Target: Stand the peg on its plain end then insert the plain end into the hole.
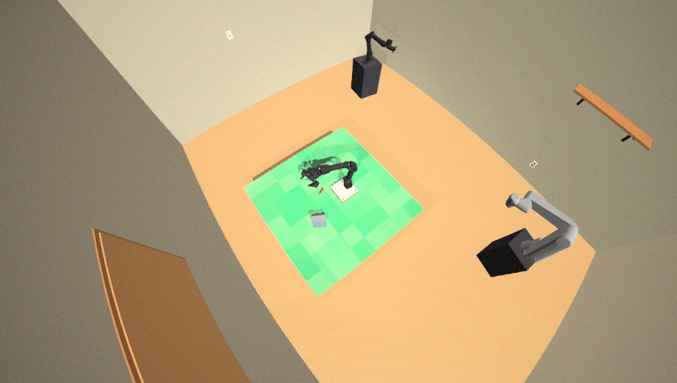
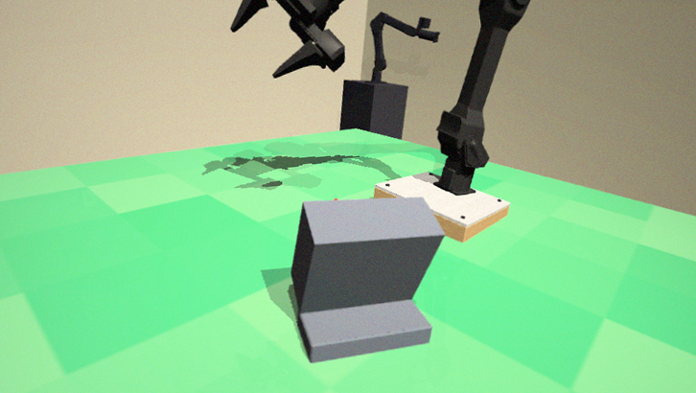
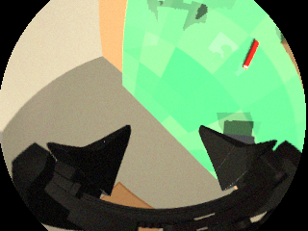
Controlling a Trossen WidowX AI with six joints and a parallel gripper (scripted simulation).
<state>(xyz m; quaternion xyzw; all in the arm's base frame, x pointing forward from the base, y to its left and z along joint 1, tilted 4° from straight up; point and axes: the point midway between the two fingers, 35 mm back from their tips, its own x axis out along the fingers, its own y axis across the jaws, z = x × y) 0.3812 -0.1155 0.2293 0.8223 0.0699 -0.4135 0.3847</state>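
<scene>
Right now the red peg is 120 mm behind my gripper tip, 30 mm to the left of it and 260 mm below it. From my gripper tip the other things lie so: sloped panel (20 mm ahead, 290 mm to the left, 180 mm below).
</scene>
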